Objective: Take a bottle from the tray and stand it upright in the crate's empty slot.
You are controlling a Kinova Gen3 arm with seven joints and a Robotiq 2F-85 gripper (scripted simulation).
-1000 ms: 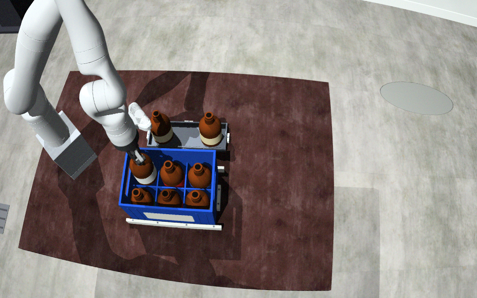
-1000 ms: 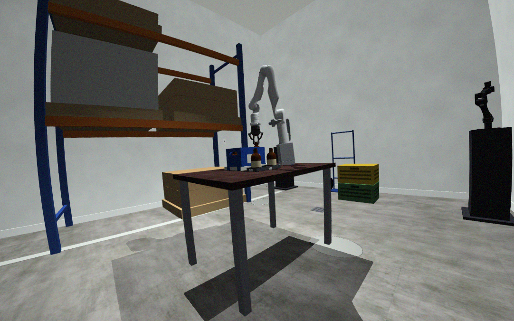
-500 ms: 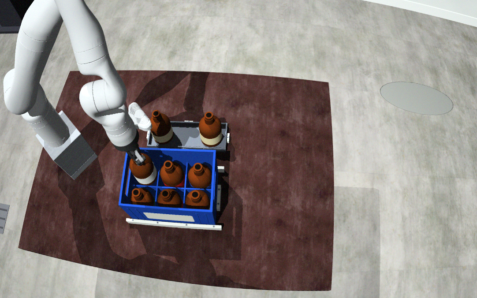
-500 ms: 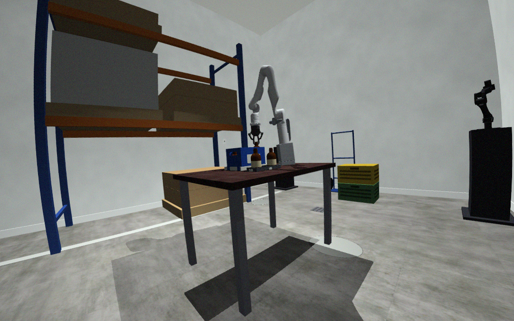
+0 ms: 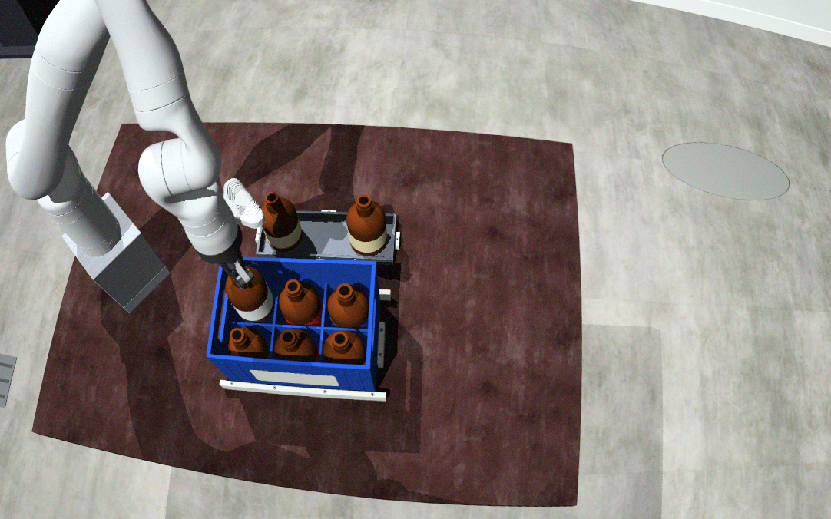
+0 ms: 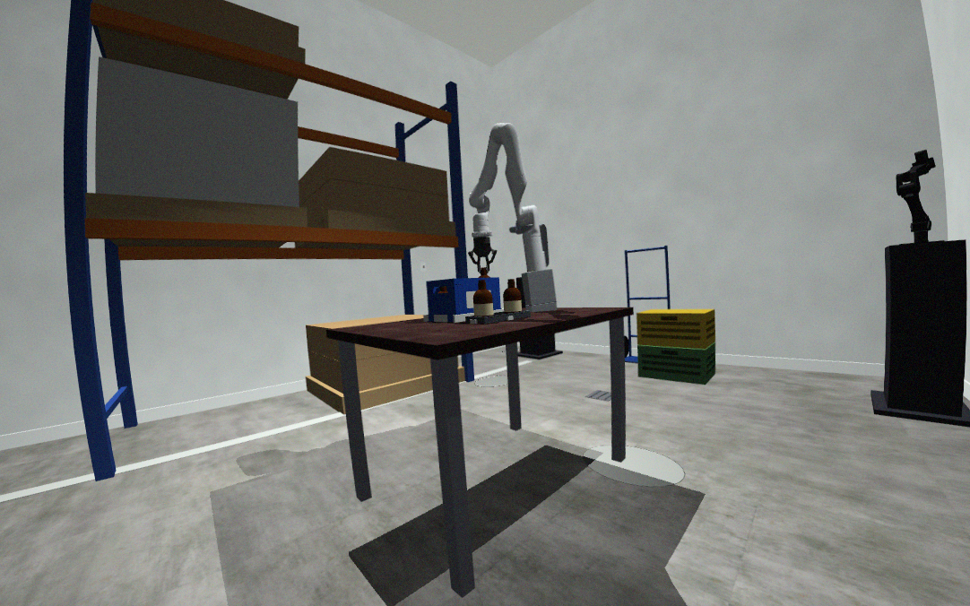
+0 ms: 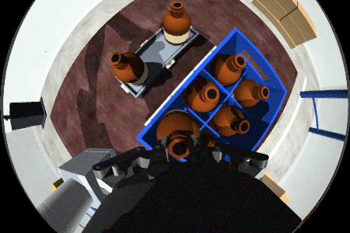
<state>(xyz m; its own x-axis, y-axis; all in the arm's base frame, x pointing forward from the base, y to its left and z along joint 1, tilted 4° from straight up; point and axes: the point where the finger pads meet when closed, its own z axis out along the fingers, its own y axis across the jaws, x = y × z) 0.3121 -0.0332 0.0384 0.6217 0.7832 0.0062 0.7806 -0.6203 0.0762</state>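
Right now the brown bottle is 70 mm below my hand. Also, from my hand: grey tray: 200 mm below, 190 mm to the left, 90 mm ahead; crate: 130 mm below, 90 mm ahead, 30 mm to the right.
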